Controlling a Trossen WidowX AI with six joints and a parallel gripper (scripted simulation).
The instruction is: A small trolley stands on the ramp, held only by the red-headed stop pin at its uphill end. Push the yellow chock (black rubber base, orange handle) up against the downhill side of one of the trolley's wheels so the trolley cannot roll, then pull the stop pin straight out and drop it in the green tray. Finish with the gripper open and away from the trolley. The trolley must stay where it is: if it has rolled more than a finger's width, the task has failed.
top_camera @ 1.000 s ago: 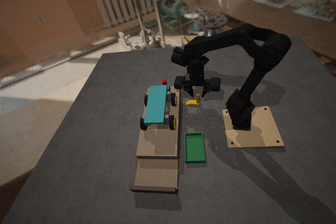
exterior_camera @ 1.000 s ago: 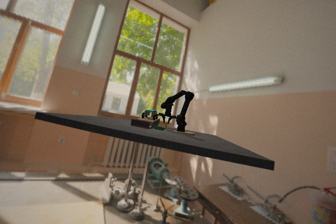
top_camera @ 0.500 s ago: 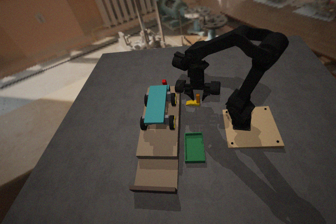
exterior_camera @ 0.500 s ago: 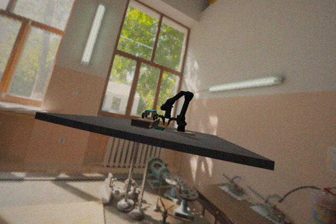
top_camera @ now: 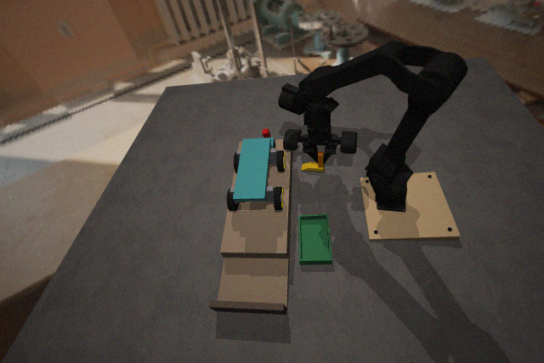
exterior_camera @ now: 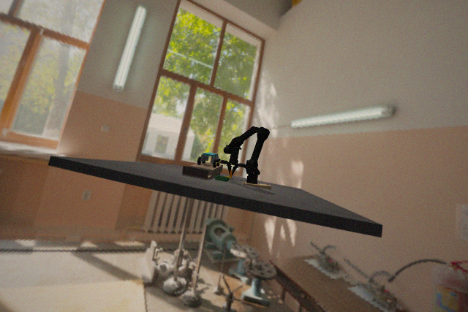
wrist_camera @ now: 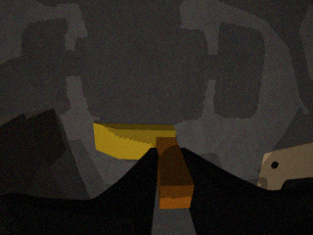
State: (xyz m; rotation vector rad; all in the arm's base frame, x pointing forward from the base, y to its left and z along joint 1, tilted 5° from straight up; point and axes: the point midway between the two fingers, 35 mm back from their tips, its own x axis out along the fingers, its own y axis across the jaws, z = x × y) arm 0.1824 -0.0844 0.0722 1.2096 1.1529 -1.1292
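Right now the red-headed stop pin is 13 cm ahead of my gripper tip, 10 cm above it and 3 cm to the left of it. The rest, counted from my gripper tip: green tray: 22 cm to the left, 4 cm below, 2 cm behind; yellow chock: 2 cm ahead, 1 cm below; trolley: 14 cm to the left, 13 cm ahead, 8 cm above.
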